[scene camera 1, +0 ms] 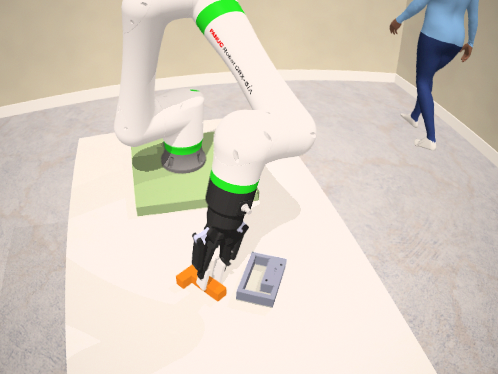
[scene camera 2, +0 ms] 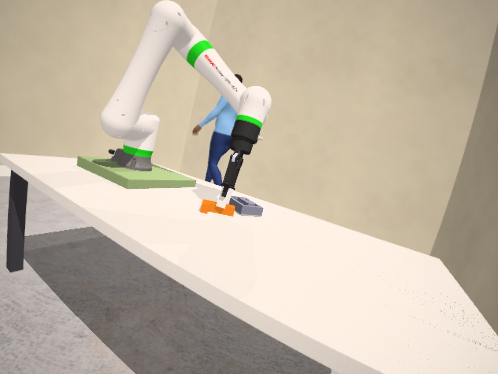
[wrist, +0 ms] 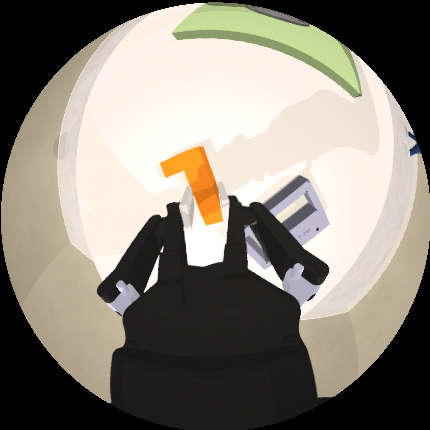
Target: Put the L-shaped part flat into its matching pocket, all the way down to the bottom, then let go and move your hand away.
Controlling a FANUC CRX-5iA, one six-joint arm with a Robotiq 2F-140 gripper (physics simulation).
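Pixels of known places: gripper, fingertip midpoint: (scene camera 1: 208,284) (scene camera 2: 221,207) (wrist: 205,193); arm's base, link origin: (scene camera 1: 183,160) (scene camera 2: 134,167).
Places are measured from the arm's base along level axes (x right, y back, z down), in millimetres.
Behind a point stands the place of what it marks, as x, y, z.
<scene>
The orange L-shaped part (scene camera 1: 217,290) @[12, -543, 9] (scene camera 2: 209,206) @[61, -485, 22] (wrist: 200,172) @[39, -481, 9] lies level at or just above the table, outside the pocket. My gripper (scene camera 1: 210,278) @[27, -511, 19] (scene camera 2: 223,201) @[27, -511, 19] (wrist: 205,193) @[27, -511, 19] points down and is shut on the part's long arm, one pale pad on each side. The short arm sticks out to the left in scene camera 1. The grey-blue pocket block (scene camera 1: 255,298) @[-67, -584, 14] (scene camera 2: 254,212) @[-75, -588, 24] (wrist: 320,220) @[-154, -488, 4] stands on the table, right of the part in scene camera 1. Its L-shaped pocket is empty. A finger hides part of the block in the wrist view.
The robot's base stands on a green plate (scene camera 1: 170,206) @[71, -206, 17] (scene camera 2: 150,184) @[75, -205, 24] (wrist: 270,47) @[-4, -206, 36] behind the part and block. A person (scene camera 1: 440,45) (scene camera 2: 220,135) is on the floor beyond the table (scene camera 1: 300,340) @[-135, -717, 39] (scene camera 2: 325,260) @[81, -887, 39].
</scene>
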